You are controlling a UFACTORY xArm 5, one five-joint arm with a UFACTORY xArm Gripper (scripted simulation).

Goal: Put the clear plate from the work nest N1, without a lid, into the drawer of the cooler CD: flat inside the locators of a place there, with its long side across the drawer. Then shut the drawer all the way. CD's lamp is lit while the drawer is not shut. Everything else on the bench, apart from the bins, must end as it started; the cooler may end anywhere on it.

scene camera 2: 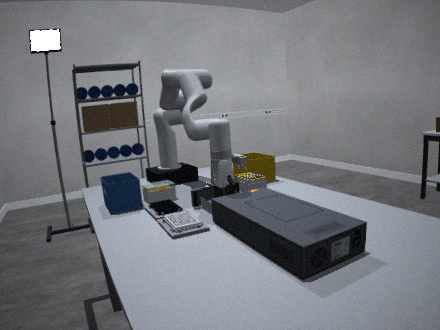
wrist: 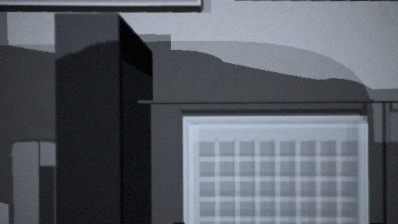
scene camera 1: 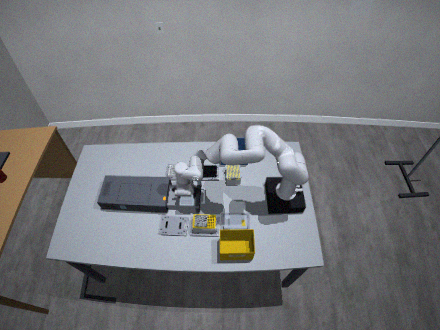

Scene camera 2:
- my gripper: 224, 201
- cooler CD: 305, 239
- yellow bin: 262, 164
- blue bin: 125, 196
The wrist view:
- cooler CD: 116, 148
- clear plate: 229, 162
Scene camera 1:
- cooler CD: 132, 193
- yellow bin: 235, 244
